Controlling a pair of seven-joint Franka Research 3 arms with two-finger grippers.
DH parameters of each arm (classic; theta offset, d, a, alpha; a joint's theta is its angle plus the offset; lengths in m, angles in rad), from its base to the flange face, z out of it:
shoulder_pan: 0 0.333 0 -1.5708
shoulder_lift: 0 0 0 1.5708
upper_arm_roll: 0 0.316 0.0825 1.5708
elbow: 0 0 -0.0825 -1.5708
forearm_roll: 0 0.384 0 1.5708
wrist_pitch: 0 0 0.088 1.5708
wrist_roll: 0 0.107 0 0
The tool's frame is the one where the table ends.
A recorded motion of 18 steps. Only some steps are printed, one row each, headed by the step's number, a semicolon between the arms.
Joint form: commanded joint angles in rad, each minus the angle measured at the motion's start. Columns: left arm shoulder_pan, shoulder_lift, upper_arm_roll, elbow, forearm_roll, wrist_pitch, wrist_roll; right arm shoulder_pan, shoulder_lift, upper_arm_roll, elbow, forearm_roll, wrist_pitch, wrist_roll.
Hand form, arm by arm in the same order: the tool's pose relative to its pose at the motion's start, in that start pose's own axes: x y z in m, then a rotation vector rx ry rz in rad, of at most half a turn. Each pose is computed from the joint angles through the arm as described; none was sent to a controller.
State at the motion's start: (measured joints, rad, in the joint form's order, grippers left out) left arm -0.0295 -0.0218 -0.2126 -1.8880 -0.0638 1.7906 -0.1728; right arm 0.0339 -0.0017 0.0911 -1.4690 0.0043 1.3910 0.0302
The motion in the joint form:
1: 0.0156 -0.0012 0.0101 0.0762 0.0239 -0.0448 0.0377; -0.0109 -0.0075 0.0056 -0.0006 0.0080 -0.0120 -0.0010
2: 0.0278 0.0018 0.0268 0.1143 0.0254 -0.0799 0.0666; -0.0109 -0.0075 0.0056 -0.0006 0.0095 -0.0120 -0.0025
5: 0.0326 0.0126 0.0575 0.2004 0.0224 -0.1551 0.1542; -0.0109 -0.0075 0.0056 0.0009 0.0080 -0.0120 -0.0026
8: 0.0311 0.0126 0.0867 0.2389 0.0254 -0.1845 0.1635; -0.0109 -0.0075 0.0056 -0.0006 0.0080 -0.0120 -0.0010
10: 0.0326 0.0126 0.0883 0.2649 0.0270 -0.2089 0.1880; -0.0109 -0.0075 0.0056 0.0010 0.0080 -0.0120 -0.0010
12: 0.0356 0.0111 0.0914 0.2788 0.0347 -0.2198 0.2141; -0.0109 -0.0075 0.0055 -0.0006 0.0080 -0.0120 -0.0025
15: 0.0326 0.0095 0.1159 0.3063 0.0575 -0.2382 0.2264; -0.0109 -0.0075 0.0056 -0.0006 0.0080 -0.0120 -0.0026
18: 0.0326 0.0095 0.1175 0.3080 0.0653 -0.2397 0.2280; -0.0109 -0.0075 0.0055 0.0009 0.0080 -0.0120 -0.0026
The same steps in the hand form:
1: 0.0046 -0.0133 -0.0341 0.0157 0.0365 0.0207; -0.0039 0.0017 -0.0025 0.0074 -0.0053 0.0028
2: 0.0067 -0.0285 -0.0487 0.0147 0.0375 0.0224; -0.0039 0.0015 -0.0025 0.0089 -0.0054 0.0010
5: 0.0080 -0.0464 -0.0785 0.0085 0.0381 0.0775; -0.0040 0.0017 -0.0031 0.0074 -0.0038 0.0012
8: 0.0072 -0.0613 -0.0949 0.0092 0.0484 0.0609; -0.0039 0.0017 -0.0025 0.0074 -0.0053 0.0028
10: 0.0051 -0.0627 -0.1051 0.0112 0.0500 0.0833; -0.0040 0.0017 -0.0032 0.0074 -0.0037 0.0028
12: 0.0038 -0.0666 -0.1116 0.0193 0.0547 0.1036; -0.0039 0.0018 -0.0025 0.0074 -0.0053 0.0014
15: 0.0019 -0.0804 -0.1243 0.0412 0.0660 0.0942; -0.0039 0.0017 -0.0025 0.0074 -0.0053 0.0012
18: 0.0018 -0.0821 -0.1250 0.0490 0.0661 0.0938; -0.0040 0.0018 -0.0031 0.0074 -0.0038 0.0013

